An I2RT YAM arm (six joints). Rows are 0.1 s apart.
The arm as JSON. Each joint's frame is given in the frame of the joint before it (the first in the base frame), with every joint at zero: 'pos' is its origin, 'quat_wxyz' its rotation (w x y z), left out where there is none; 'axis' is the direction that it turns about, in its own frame. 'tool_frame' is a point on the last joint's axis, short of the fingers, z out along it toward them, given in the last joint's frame.
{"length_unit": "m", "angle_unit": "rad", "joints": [
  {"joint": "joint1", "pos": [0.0, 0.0, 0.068], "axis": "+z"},
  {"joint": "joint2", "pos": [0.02, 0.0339, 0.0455], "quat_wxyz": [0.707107, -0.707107, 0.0, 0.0], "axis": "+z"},
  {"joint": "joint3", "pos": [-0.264, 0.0, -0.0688], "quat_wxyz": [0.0, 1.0, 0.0, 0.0], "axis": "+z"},
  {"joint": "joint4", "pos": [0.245, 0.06, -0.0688], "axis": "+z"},
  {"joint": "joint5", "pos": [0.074, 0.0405, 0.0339], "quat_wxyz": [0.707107, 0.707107, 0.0, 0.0], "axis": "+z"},
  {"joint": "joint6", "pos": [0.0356, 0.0, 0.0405], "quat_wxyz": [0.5, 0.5, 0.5, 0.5], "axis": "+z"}
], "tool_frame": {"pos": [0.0, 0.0, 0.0], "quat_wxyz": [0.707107, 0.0, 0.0, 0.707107]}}
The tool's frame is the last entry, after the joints.
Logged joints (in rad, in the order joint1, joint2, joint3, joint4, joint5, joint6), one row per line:
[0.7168 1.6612 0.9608 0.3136 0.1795 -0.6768]
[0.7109 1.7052 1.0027 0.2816 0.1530 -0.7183]
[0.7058 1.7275 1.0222 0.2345 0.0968 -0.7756]
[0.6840 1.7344 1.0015 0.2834 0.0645 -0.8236]
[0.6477 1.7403 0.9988 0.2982 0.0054 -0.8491]
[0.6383 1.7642 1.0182 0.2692 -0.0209 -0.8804]
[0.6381 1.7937 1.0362 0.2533 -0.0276 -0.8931]
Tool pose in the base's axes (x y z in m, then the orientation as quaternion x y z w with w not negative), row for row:
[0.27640 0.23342 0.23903 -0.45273 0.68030 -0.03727 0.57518]
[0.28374 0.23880 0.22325 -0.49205 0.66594 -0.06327 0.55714]
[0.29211 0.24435 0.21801 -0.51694 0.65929 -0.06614 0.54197]
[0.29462 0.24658 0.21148 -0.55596 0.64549 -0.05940 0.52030]
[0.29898 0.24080 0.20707 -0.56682 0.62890 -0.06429 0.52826]
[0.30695 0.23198 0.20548 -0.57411 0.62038 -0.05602 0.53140]
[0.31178 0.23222 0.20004 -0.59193 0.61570 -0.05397 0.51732]
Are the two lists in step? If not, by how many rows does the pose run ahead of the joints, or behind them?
The pose runs 1 row behind the joints: the pose in row i belongs to the joints in row i - 1.
